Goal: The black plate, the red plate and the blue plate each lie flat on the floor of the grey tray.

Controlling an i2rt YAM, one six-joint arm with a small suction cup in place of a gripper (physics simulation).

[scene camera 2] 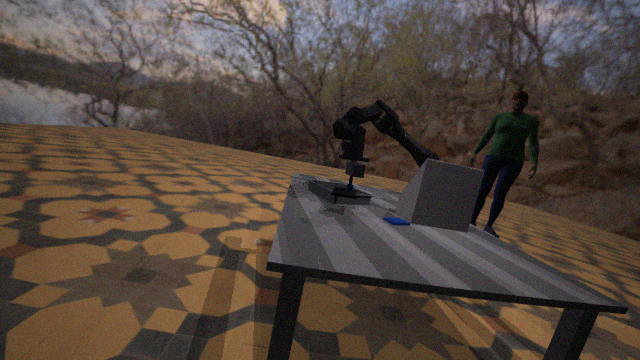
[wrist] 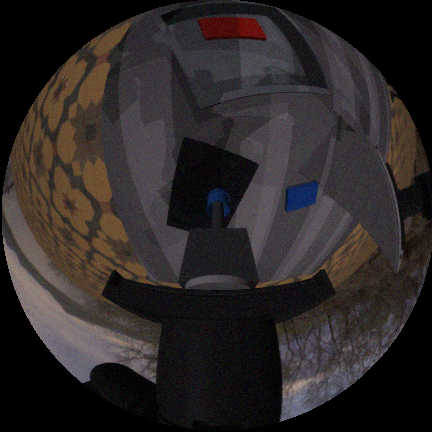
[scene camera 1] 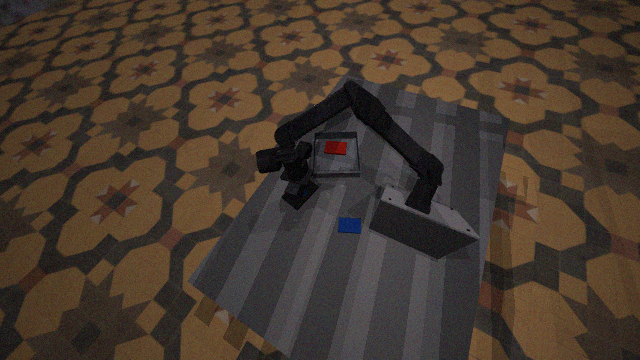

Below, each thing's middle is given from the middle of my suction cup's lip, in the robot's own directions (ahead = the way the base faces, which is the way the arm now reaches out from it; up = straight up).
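From my suction cup: black plate [wrist: 200, 167], 20 mm below, 20 mm ahead; grey tray [scene camera 1: 323, 165], 70 mm below, 10 mm ahead, 270 mm to the right; red plate [wrist: 212, 27], 90 mm below, 30 mm ahead, 310 mm to the right; blue plate [wrist: 302, 195], 90 mm below, 210 mm behind. By their middles, red plate farthest from my suction cup of these, black plate nearest.
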